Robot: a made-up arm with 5 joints.
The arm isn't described. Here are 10 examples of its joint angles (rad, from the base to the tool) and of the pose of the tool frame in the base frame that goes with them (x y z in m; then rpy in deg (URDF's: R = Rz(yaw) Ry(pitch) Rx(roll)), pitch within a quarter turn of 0, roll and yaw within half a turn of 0).
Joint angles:
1: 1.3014 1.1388 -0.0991 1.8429 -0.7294
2: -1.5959 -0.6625 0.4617 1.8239 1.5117
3: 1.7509 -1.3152 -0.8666 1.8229 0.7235
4: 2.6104 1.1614 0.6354 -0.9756 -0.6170
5: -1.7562 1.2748 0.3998 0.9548 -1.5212
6: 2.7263 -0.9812 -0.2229 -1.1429 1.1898
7: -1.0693 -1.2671 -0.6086 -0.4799 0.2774
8: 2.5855 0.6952 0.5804 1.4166 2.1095
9: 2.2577 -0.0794 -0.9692 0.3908 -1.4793
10: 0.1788 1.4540 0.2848 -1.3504 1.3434
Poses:
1: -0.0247 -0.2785 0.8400 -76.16 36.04 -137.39
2: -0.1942 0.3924 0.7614 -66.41 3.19 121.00
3: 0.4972 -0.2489 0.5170 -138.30 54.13 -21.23
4: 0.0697 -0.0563 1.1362 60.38 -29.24 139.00
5: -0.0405 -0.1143 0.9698 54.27 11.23 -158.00
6: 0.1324 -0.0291 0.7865 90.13 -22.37 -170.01
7: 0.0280 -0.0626 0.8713 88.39 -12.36 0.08
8: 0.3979 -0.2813 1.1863 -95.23 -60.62 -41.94
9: 0.3780 0.0841 0.8748 162.64 3.57 103.69
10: 0.0254 -0.2333 0.8565 -1.84 32.78 -101.99
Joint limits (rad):
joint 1: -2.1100..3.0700
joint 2: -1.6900..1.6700
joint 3: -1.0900..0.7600
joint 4: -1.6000..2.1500
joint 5: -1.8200..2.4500
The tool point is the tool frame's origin. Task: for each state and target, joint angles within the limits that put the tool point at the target. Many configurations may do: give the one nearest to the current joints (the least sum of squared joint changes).
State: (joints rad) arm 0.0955 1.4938 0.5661 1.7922 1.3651
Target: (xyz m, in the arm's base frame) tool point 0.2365 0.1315 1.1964
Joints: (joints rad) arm -0.3067 1.5523 0.4965 1.5214 1.7162
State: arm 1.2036 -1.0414 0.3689 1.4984 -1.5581
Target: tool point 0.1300 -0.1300 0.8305
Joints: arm 0.5663 -0.9818 -0.0650 1.3746 -1.1450
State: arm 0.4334 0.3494 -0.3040 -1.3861 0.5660
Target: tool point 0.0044 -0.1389 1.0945
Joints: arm -0.0844 -0.1266 0.1735 -1.4982 0.3662
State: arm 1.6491 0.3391 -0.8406 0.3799 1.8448
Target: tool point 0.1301 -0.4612 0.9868
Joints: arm 1.9912 0.5643 -0.9684 0.1733 1.5071
